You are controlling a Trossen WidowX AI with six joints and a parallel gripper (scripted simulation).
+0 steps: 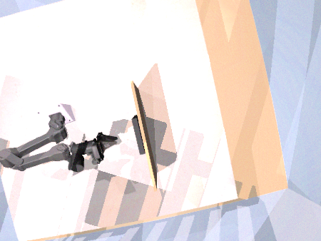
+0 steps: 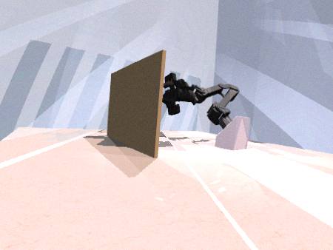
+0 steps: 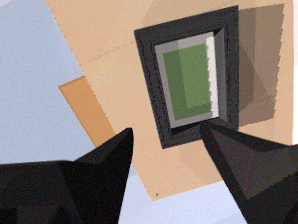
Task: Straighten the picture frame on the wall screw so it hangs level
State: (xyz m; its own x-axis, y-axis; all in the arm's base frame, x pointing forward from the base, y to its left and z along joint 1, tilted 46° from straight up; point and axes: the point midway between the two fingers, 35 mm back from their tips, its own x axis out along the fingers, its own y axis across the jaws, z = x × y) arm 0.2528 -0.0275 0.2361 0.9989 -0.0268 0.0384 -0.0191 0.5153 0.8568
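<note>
The picture frame is 110 mm ahead of my gripper tip and 50 mm below it. From my gripper tip the other things lie so: tan wall panel: 120 mm ahead, 60 mm below, 10 mm to the right.
</note>
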